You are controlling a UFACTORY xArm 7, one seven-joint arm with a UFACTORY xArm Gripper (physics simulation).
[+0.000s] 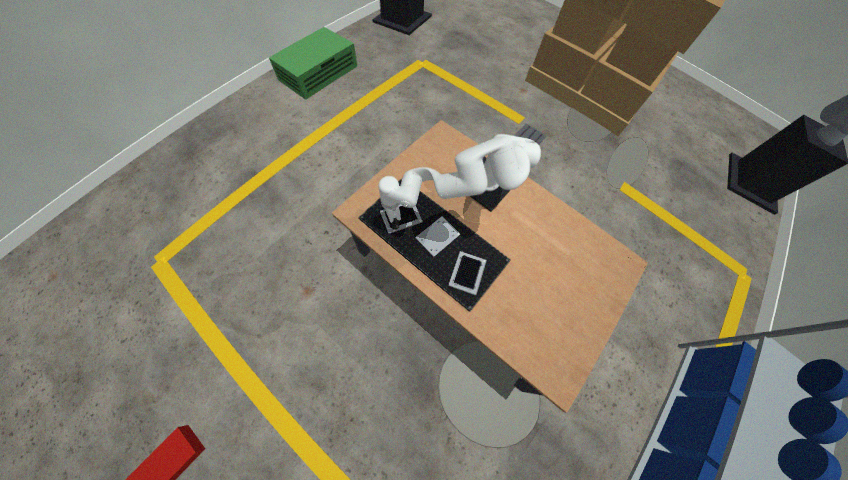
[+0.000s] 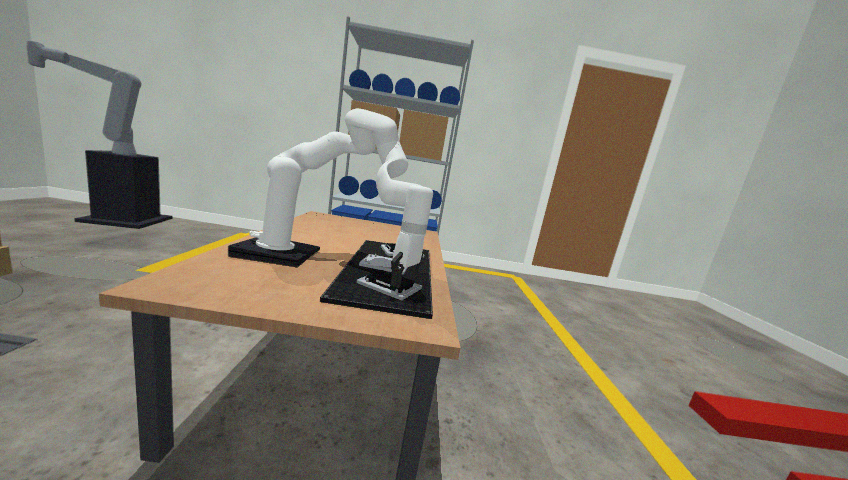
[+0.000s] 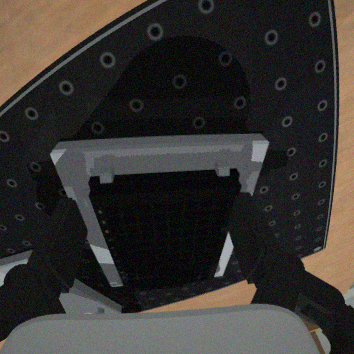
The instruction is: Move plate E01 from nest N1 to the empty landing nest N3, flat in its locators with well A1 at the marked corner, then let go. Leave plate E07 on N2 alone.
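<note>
Plate E01 [image 3: 161, 228] [image 1: 405, 223] is a black well plate lying flat in the grey nest N1 [image 3: 158, 154] [image 1: 388, 227], at the left end of the black breadboard [image 1: 427, 262] [image 3: 298, 88] [image 2: 354, 295]. My gripper [image 3: 157, 211] [image 1: 401, 213] [image 2: 395, 273] is open and low over this nest. One dark finger stands at each long side of the plate, and I cannot tell whether they touch it. The middle nest N3 [image 1: 448, 231] is grey and holds no plate. Plate E07 [image 1: 468, 271] lies in nest N2 [image 1: 455, 281] at the right end.
The breadboard lies on a wooden table [image 1: 564, 286] [image 2: 235, 292], near its edge. My arm's black base plate [image 1: 493, 200] [image 2: 273, 250] is behind it. A shelf rack [image 2: 459, 107] stands beyond the table. Another arm stands on a black pedestal [image 2: 122, 185].
</note>
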